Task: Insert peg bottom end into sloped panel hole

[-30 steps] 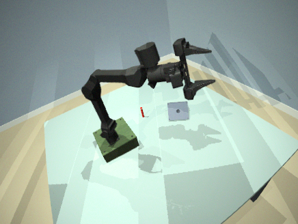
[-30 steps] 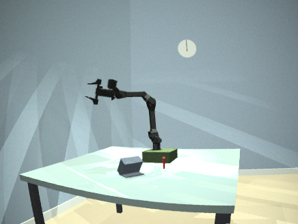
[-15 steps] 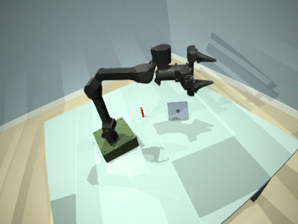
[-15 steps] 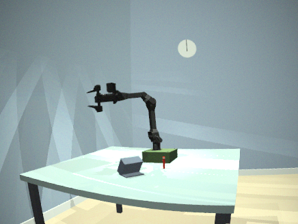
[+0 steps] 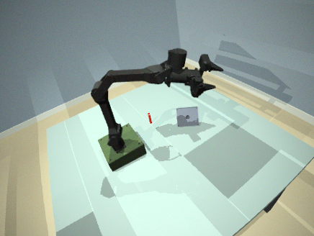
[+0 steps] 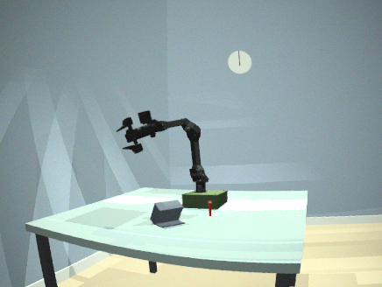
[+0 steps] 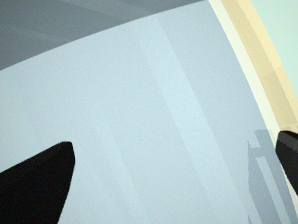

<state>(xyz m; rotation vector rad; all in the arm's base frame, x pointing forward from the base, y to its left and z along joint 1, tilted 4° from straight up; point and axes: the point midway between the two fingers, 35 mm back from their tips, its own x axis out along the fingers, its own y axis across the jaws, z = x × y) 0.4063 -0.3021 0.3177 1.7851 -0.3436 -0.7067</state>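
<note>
My gripper tip is 130 mm past the red peg, 430 mm to the right of it and 350 mm above it. From my gripper tip the other things lie so: grey sloped panel: 30 mm ahead, 240 mm to the left, 360 mm below.
</note>
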